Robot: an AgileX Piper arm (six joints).
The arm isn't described. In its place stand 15 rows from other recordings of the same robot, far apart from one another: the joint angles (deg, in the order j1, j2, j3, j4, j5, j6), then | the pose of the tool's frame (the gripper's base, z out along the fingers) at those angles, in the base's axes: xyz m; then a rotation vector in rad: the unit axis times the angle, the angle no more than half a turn.
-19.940 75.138 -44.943 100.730 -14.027 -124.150 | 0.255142 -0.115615 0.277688 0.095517 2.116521 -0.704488
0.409 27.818 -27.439 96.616 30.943 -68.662 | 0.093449 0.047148 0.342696 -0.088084 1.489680 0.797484
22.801 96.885 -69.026 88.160 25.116 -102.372 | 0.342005 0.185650 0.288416 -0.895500 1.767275 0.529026
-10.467 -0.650 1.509 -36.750 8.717 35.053 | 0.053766 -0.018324 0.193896 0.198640 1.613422 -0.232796
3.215 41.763 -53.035 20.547 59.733 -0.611 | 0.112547 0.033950 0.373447 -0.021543 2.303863 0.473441
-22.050 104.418 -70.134 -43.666 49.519 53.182 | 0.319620 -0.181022 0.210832 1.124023 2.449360 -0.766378
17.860 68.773 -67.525 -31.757 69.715 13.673 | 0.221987 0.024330 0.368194 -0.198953 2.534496 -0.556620
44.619 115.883 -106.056 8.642 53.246 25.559 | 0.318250 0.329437 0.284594 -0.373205 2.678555 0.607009
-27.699 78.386 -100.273 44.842 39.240 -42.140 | 0.263241 -0.092354 0.535850 -0.027406 1.620731 -0.057612
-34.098 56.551 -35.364 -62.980 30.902 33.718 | 0.136117 -0.142429 0.288948 0.469964 2.209307 -1.094916
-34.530 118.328 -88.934 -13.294 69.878 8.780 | 0.318063 -0.242693 0.181042 -0.985371 -2.841476 0.291124
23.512 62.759 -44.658 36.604 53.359 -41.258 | 0.160411 0.117270 0.286912 -1.059822 2.347558 0.690353
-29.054 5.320 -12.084 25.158 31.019 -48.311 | 0.051992 -0.006079 0.234604 -0.110789 1.879305 -0.464005
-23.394 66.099 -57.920 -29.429 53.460 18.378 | 0.190435 -0.121526 0.338271 0.673949 2.419554 -0.676992
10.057 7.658 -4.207 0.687 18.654 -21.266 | 0.061284 0.011223 0.200875 -0.497452 1.803874 -0.123572
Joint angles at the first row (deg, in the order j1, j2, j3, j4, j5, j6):
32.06 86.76 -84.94 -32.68 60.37 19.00
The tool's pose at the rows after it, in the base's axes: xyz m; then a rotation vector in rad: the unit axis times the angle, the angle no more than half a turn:
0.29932 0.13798 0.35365 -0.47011 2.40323 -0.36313
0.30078 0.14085 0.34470 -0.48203 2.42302 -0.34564
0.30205 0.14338 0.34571 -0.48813 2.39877 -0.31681
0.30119 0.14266 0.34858 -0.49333 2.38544 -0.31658
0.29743 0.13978 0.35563 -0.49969 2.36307 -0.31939
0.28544 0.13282 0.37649 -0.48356 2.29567 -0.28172
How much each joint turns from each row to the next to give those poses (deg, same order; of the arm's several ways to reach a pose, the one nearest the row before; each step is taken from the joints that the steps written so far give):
0.00 1.94 2.72 0.60 -0.17 0.07
0.00 0.63 1.00 1.08 -0.94 0.00
0.05 -0.05 0.05 0.30 -1.88 -0.01
0.00 -0.39 -0.05 -0.23 -0.28 -0.31
0.00 -1.18 0.00 -0.39 0.00 -0.67
0.00 -3.60 0.00 0.00 -1.07 -0.50

